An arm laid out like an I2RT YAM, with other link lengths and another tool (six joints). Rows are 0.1 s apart.
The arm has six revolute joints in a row. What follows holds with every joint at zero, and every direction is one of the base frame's. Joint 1 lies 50.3 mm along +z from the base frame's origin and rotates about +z. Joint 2 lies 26.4 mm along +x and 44.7 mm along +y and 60.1 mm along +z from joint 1 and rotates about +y. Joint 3 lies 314.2 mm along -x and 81.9 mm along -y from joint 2 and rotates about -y. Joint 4 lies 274.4 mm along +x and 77.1 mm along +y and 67.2 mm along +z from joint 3 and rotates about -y. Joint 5 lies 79.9 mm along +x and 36.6 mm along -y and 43.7 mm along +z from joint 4 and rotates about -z. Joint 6 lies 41.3 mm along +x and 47.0 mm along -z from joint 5 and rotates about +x. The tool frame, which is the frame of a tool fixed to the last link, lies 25.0 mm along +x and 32.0 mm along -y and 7.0 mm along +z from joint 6; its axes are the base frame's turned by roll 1.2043, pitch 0.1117 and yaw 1.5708 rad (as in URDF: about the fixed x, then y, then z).
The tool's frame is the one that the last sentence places.
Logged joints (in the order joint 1, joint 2, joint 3, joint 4, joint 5, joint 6), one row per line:
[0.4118, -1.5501, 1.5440, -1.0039, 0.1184, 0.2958]
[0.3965, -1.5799, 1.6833, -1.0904, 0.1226, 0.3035]
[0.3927, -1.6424, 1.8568, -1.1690, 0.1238, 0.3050]
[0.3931, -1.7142, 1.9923, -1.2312, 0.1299, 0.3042]
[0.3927, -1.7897, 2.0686, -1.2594, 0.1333, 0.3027]
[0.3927, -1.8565, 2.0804, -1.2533, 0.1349, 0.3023]
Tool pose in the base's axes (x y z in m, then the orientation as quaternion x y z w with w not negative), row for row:
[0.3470, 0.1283, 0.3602, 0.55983, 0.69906, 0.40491, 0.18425]
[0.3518, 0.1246, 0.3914, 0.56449, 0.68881, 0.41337, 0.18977]
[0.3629, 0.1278, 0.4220, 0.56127, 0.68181, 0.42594, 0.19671]
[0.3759, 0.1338, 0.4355, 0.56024, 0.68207, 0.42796, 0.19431]
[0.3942, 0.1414, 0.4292, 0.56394, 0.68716, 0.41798, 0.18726]
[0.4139, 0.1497, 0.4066, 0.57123, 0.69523, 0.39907, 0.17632]
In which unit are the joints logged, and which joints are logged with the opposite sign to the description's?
The joints are logged in radians. Opposite sign: joint 2, joint 5.
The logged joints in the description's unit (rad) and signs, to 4 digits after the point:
[0.4118, 1.5501, 1.5440, -1.0039, -0.1184, 0.2958]
[0.3965, 1.5799, 1.6833, -1.0904, -0.1226, 0.3035]
[0.3927, 1.6424, 1.8568, -1.1690, -0.1238, 0.3050]
[0.3931, 1.7142, 1.9923, -1.2312, -0.1299, 0.3042]
[0.3927, 1.7897, 2.0686, -1.2594, -0.1333, 0.3027]
[0.3927, 1.8565, 2.0804, -1.2533, -0.1349, 0.3023]

